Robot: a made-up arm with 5 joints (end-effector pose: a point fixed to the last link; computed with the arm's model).
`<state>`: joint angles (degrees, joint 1 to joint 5).
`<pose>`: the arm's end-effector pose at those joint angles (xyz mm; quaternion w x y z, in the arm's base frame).
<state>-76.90 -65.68 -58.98 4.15 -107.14</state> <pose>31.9 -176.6 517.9 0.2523 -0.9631 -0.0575 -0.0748</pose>
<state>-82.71 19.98 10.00 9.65 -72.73</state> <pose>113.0 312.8 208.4 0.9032 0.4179 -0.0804 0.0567</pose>
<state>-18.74 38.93 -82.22 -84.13 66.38</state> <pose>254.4 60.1 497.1 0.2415 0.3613 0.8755 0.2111</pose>
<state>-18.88 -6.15 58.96 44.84 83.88</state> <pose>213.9 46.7 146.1 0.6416 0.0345 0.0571 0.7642</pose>
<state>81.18 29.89 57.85 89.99 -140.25</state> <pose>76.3 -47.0 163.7 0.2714 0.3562 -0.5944 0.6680</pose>
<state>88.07 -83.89 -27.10 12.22 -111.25</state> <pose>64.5 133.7 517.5 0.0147 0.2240 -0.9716 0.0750</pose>
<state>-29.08 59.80 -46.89 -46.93 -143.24</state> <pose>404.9 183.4 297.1 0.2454 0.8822 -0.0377 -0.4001</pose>
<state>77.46 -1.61 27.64 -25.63 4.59</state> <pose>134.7 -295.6 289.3 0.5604 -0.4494 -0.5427 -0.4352</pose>
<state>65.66 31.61 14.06 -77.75 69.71</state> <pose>198.6 -287.0 260.4 0.4842 -0.8011 -0.3518 0.0053</pose>
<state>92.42 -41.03 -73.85 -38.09 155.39</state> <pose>75.5 154.8 526.9 0.4519 0.7191 -0.4583 0.2619</pose>
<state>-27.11 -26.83 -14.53 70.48 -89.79</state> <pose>261.5 95.3 422.1 0.7252 0.4381 -0.2545 -0.4662</pose>
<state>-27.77 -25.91 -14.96 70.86 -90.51</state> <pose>262.2 98.4 420.4 0.7282 0.4354 -0.2460 -0.4687</pose>
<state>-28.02 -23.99 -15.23 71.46 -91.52</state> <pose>266.2 101.6 414.7 0.7332 0.4231 -0.2329 -0.4788</pose>
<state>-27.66 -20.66 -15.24 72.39 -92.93</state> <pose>274.4 104.4 403.2 0.7400 0.3963 -0.2135 -0.4997</pose>
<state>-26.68 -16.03 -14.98 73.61 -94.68</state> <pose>285.9 105.8 385.7 0.7464 0.3551 -0.1882 -0.5304</pose>
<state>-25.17 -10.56 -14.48 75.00 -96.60</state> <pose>298.4 104.7 363.5 0.7493 0.3031 -0.1592 -0.5669</pose>
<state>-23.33 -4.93 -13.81 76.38 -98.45</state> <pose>309.5 100.7 339.4 0.7468 0.2467 -0.1296 -0.6038</pose>
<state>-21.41 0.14 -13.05 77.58 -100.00</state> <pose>317.6 94.5 316.9 0.7398 0.1938 -0.1026 -0.6361</pose>
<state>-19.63 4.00 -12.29 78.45 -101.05</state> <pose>322.6 87.6 299.1 0.7308 0.1517 -0.0816 -0.6605</pose>
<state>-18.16 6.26 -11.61 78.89 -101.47</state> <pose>325.2 81.3 288.0 0.7232 0.1255 -0.0689 -0.6756</pose>
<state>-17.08 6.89 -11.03 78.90 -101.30</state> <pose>326.5 76.4 283.7 0.7189 0.1155 -0.0651 -0.6823</pose>
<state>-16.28 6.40 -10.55 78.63 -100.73</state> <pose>327.1 72.7 284.2 0.7173 0.1168 -0.0677 -0.6835</pose>
